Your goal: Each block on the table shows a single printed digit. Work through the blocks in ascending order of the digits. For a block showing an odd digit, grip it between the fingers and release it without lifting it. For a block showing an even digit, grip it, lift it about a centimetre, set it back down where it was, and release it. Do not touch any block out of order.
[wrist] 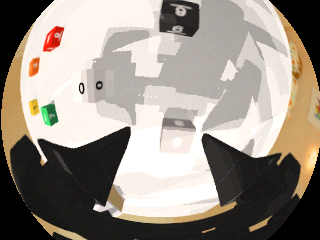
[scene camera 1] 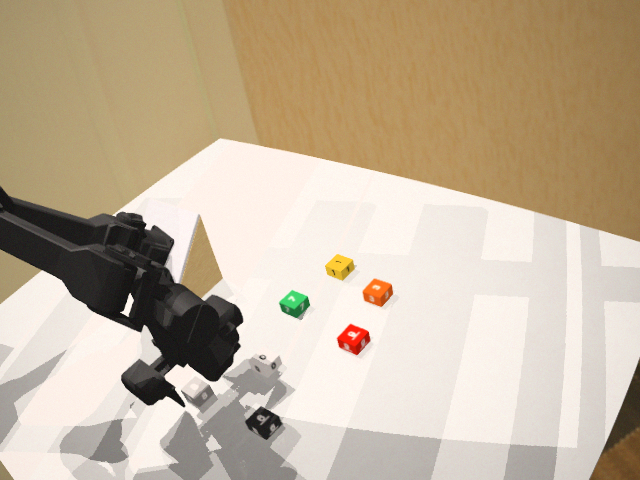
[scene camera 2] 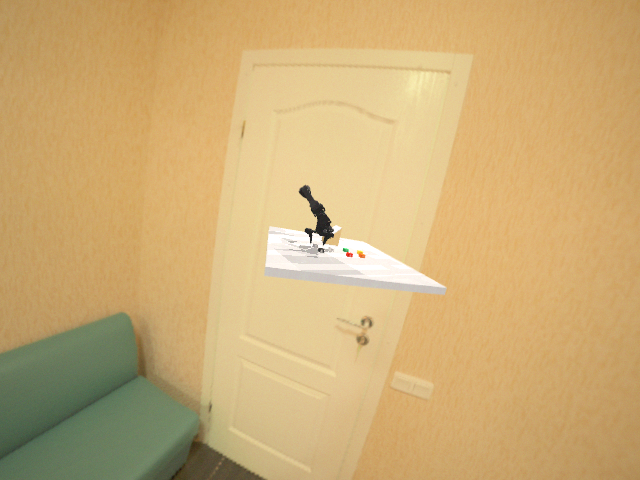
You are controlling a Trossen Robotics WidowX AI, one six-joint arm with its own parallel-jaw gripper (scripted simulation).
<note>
My gripper (scene camera 1: 202, 387) is open and holds nothing. Further things: a grey block (wrist: 176, 136), a white block (wrist: 88, 86) and a black block (scene camera 1: 262, 422).
My gripper shows as well in the wrist view (wrist: 167, 134).
</note>
